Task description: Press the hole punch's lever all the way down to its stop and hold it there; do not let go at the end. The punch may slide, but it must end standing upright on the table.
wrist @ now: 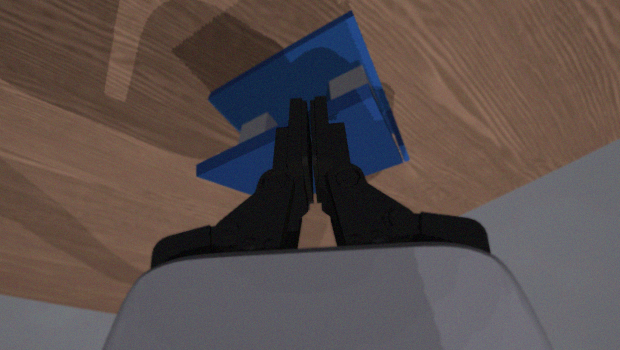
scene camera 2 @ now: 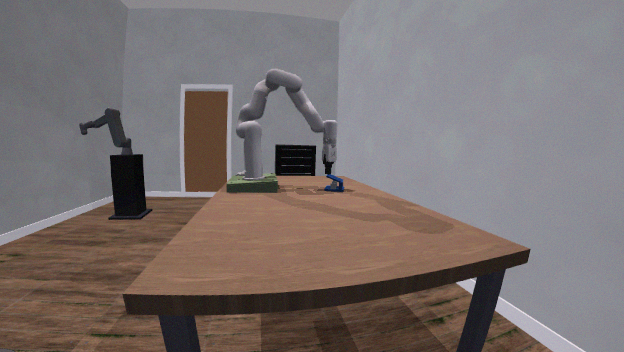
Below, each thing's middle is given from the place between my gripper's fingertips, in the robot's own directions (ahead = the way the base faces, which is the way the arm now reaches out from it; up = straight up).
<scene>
The lever (wrist: 372, 148) lies 4 cm to the right of my hand, 3 cm ahead of it and 2 cm below it. From my hand the other things lie so: blue hole punch (wrist: 333, 60) 4 cm to the right, 4 cm below, 3 cm ahead.
</scene>
